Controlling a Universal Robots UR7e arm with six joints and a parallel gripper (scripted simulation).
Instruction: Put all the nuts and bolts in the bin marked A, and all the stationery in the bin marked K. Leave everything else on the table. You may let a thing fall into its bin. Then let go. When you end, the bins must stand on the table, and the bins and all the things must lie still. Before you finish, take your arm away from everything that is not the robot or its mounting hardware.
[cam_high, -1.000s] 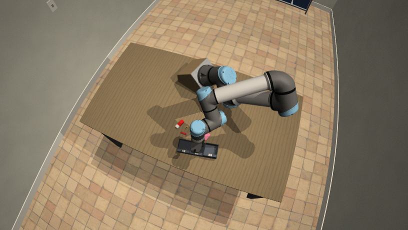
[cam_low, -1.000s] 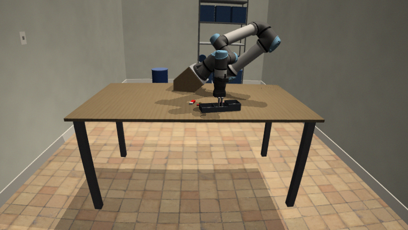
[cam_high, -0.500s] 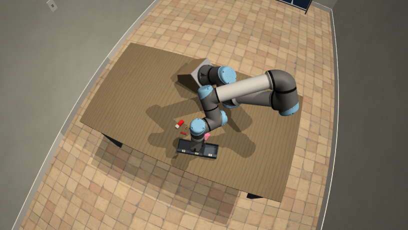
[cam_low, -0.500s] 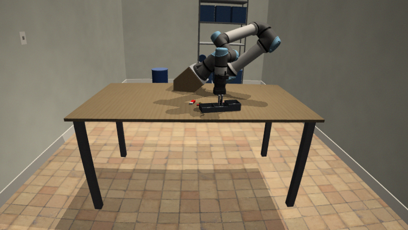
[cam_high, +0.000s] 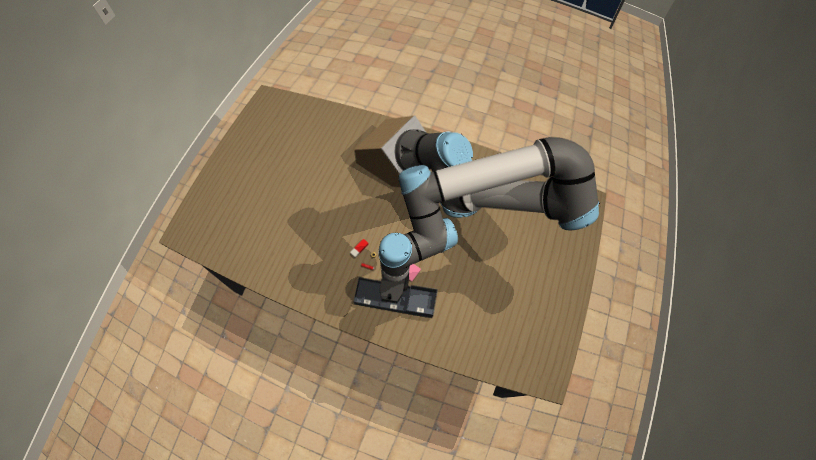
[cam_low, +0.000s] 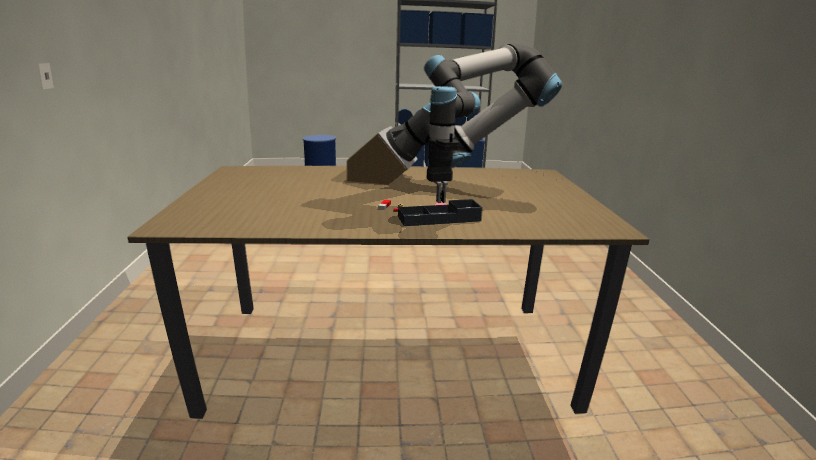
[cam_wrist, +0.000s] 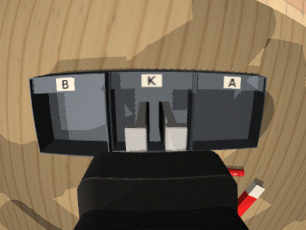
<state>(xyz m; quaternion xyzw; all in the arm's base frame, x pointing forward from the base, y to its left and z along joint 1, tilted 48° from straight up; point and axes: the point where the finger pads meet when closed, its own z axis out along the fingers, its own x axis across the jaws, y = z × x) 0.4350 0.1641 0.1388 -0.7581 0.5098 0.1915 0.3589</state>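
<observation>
Now: hand 1 cm past the three joined bins and 5 cm above it. The rest, counted from my hand: pink flat block: 11 cm behind, 1 cm to the right, 7 cm below; then red cylinder: 5 cm behind, 14 cm to the right, 7 cm below; then white nut: 9 cm behind, 7 cm to the right, 7 cm below.
</observation>
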